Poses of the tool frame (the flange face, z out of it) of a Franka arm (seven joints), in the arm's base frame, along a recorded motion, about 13 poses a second.
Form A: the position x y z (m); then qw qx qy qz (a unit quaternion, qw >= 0).
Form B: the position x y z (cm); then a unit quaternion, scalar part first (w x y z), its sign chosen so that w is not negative. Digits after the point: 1 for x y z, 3 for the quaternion.
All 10 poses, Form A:
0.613 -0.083 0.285 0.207 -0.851 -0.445 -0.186
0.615 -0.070 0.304 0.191 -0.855 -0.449 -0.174
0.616 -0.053 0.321 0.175 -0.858 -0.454 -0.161
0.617 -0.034 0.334 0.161 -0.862 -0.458 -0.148
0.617 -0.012 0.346 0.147 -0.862 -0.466 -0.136
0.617 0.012 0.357 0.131 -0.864 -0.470 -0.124
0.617 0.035 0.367 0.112 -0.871 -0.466 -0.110
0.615 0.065 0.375 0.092 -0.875 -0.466 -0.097
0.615 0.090 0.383 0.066 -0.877 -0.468 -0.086
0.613 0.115 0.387 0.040 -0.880 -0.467 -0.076
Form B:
61.3 -8.3 28.5 0.207 -0.851 -0.445 -0.186
61.5 -7.0 30.4 0.191 -0.855 -0.449 -0.174
61.6 -5.3 32.1 0.175 -0.858 -0.454 -0.161
61.7 -3.4 33.4 0.161 -0.862 -0.458 -0.148
61.7 -1.2 34.6 0.147 -0.862 -0.466 -0.136
61.7 1.2 35.7 0.131 -0.864 -0.470 -0.124
61.7 3.5 36.7 0.112 -0.871 -0.466 -0.110
61.5 6.5 37.5 0.092 -0.875 -0.466 -0.097
61.5 9.0 38.3 0.066 -0.877 -0.468 -0.086
61.3 11.5 38.7 0.040 -0.880 -0.467 -0.076

